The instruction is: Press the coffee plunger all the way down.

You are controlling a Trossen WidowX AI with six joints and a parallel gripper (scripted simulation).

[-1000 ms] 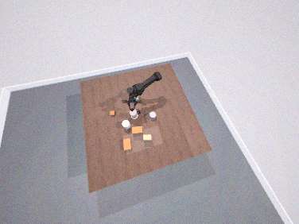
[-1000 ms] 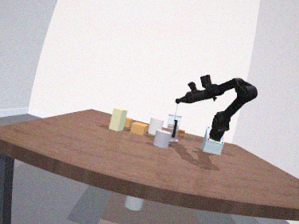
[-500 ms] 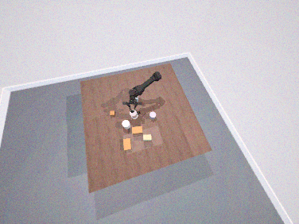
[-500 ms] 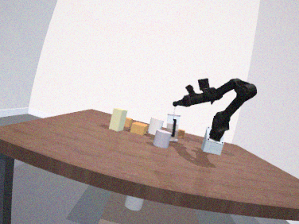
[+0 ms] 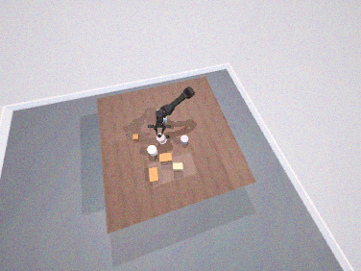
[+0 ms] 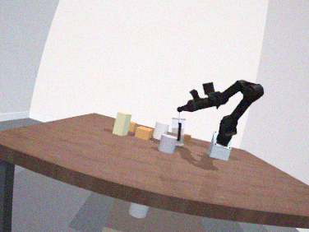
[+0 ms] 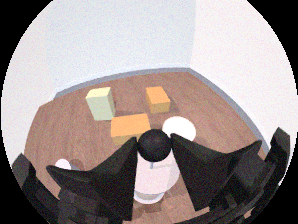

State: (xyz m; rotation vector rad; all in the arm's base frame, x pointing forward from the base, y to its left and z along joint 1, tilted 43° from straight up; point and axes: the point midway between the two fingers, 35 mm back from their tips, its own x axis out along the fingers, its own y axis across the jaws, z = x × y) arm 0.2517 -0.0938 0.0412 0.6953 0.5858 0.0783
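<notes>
Now: gripper tip 9 cm above the coffee press, 3 cm past it and 2 cm to the right of it. Also, from my gripper tip: pale yellow block: 25 cm ahead, 14 cm below, 12 cm to the left; then small orange block: 24 cm to the right, 17 cm below, 9 cm behind.
</notes>
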